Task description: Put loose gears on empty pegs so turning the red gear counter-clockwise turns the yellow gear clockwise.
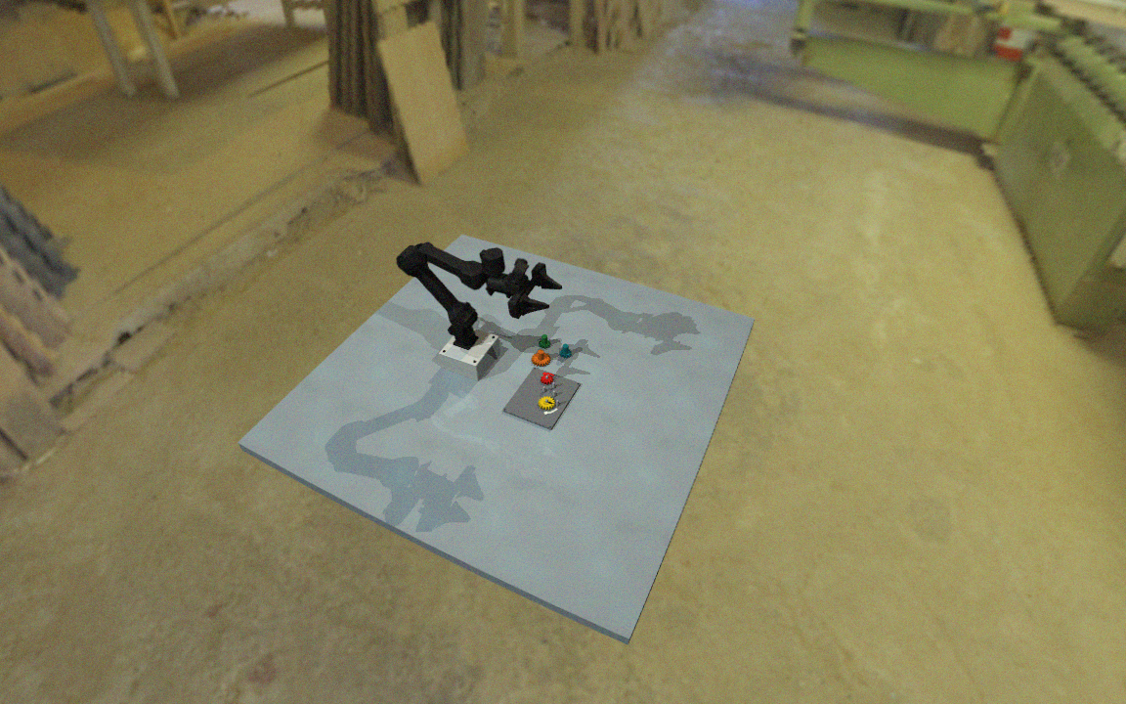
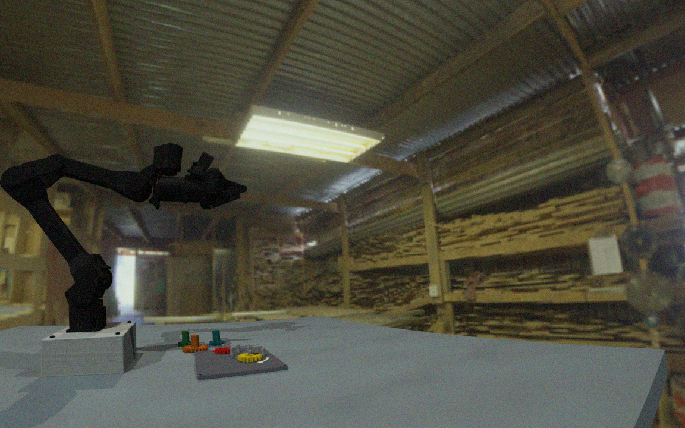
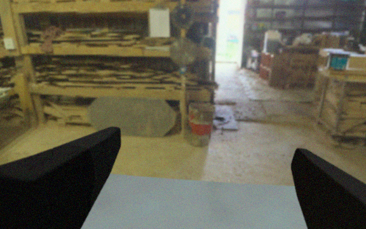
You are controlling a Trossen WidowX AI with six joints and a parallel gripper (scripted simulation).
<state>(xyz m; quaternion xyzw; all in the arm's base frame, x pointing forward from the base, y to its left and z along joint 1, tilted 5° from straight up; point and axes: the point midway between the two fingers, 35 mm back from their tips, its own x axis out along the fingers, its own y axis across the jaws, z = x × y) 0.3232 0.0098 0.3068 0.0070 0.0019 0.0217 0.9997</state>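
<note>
Right now the teal gear is 60 mm behind my gripper tip, 180 mm to the left of it and 380 mm below it. Round my gripper tip: red gear: 50 mm behind, 30 mm to the left, 380 mm below; then yellow gear: 60 mm to the right, 380 mm below; then grey board: 30 mm behind, 40 mm to the right, 390 mm below.
</note>
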